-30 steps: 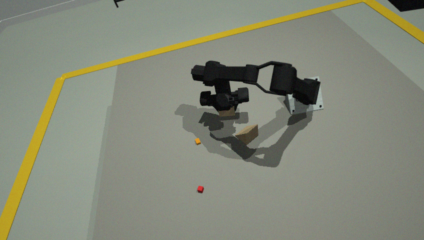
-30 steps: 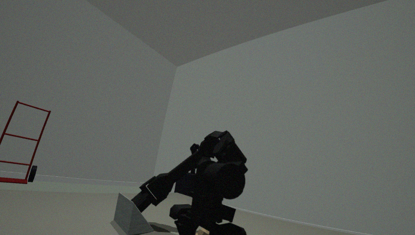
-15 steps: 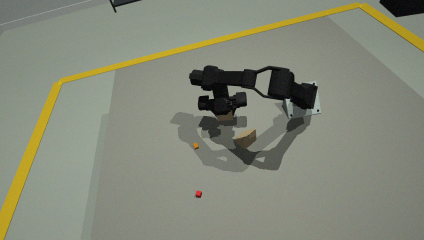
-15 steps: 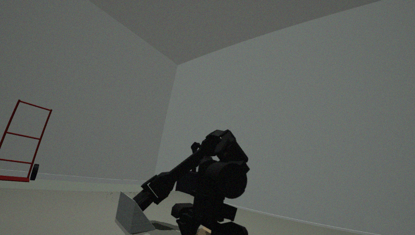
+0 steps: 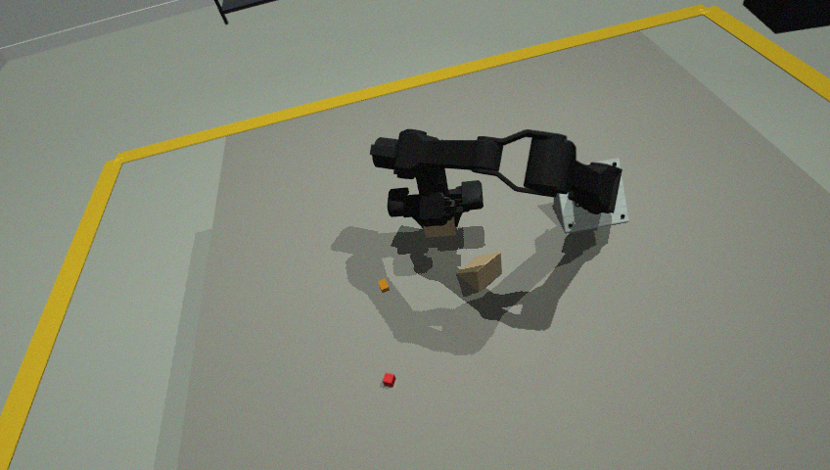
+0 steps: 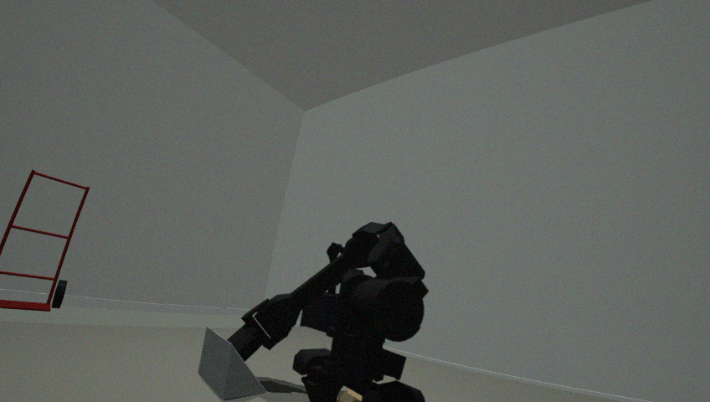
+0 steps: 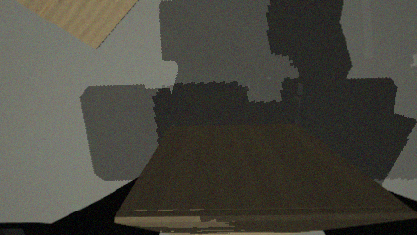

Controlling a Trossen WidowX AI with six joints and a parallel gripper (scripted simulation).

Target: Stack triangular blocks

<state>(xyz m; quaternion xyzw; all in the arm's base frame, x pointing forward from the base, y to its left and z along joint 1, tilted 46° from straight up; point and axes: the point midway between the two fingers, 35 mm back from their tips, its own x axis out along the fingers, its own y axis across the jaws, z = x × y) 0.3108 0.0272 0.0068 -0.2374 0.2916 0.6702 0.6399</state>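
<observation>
Right now the orange cube is 130 mm ahead of my gripper tip, 120 mm to the left of it and 30 mm below it.
</observation>
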